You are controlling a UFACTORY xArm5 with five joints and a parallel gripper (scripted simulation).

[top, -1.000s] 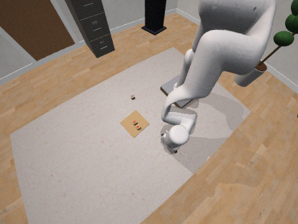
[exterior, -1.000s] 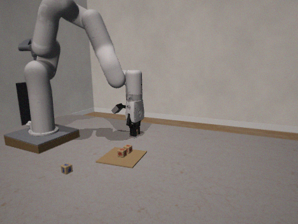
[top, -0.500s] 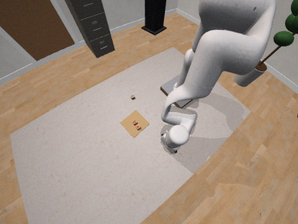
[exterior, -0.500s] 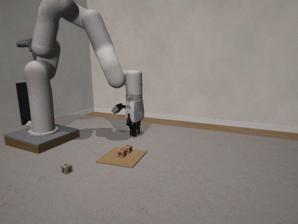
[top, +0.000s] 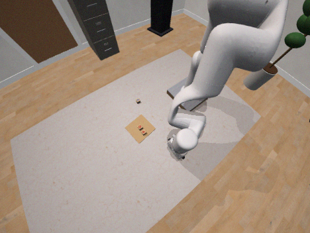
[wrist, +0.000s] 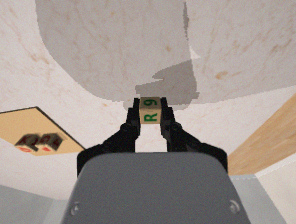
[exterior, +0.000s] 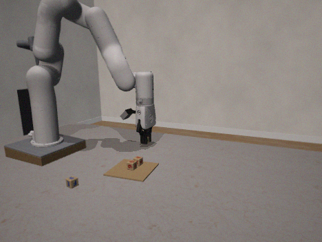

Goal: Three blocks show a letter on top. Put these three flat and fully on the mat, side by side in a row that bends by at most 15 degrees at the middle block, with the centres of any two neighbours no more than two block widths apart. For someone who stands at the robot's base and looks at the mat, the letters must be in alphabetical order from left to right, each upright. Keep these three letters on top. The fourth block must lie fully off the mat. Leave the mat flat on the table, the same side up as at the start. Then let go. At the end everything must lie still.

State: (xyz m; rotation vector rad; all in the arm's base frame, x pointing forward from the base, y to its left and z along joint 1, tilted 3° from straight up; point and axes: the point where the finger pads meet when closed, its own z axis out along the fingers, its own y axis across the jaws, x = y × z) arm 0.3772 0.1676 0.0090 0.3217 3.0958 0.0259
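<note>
Right now my hand is 40 mm short of the tan mat, 250 mm to the left of it and 40 mm above it. The rest, counted from my hand: blue-lettered block 90 mm behind, 400 mm to the right, 20 mm below.
</note>
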